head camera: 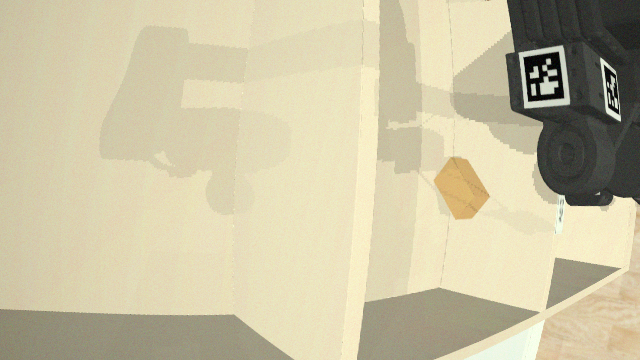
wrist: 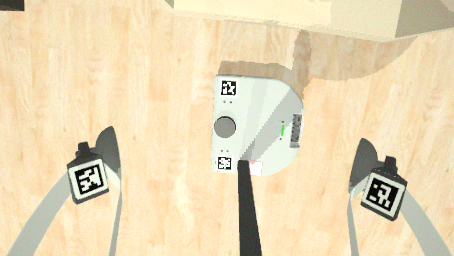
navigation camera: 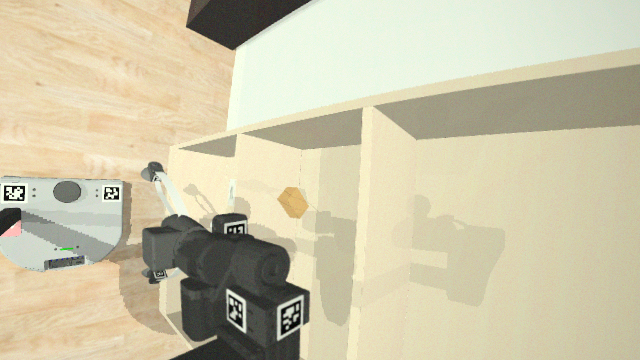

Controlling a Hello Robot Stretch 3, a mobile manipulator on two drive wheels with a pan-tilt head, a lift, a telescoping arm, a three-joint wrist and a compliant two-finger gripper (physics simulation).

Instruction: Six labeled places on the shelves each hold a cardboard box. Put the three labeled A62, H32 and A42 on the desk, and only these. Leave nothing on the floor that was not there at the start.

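Frame: origin at the robot's base, x ahead, y left, z up, level; millimetres.
Seen in the pictures: gripper, fingertip midpoint: (navigation camera: 150, 221); robot's base at its link origin: (navigation camera: 67, 190).
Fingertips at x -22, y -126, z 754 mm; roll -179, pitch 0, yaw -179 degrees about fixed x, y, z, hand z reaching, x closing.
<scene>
Pixels of each thing's top centre, then the offset from my fingertips to it. "*": a spot on its surface instead. Level surfaces: height alone.
- cardboard box at its top centre: (head camera: 453, 188) (navigation camera: 298, 203) 14 mm ahead, 452 mm right, 59 mm down
- shelf unit at a spot on its surface: (head camera: 356, 275) * 95 mm ahead, 245 mm right, 299 mm up
- white label at a spot on its surface: (head camera: 560, 215) (navigation camera: 231, 189) * 55 mm ahead, 240 mm right, 125 mm down
- wood floor at its surface level: 754 mm down
A cardboard box (head camera: 461, 189) (navigation camera: 293, 202) sits in a middle compartment of the shelf unit (head camera: 356, 275) (navigation camera: 366, 150). A white label (head camera: 560, 215) (navigation camera: 231, 192) is on the edge of a shelf board near it; its text is too small and slanted to read. My gripper (navigation camera: 154, 223) (wrist: 234, 152) is wide open with nothing between its fingers. It points down high above the floor, beside the end of the shelf unit and apart from the box. In the head camera view my wrist shows at the right and the fingers are hidden. I cannot identify the desk in these views.
My wheeled base (navigation camera: 95, 225) (wrist: 260, 100) stands on the wood floor (navigation camera: 100, 100) (wrist: 165, 100), close to the shelf unit. A dark brown piece of furniture (navigation camera: 235, 22) (wrist: 10, 5) shows at the edge of two views. A pale wall (navigation camera: 425, 40) runs behind the shelves.
</scene>
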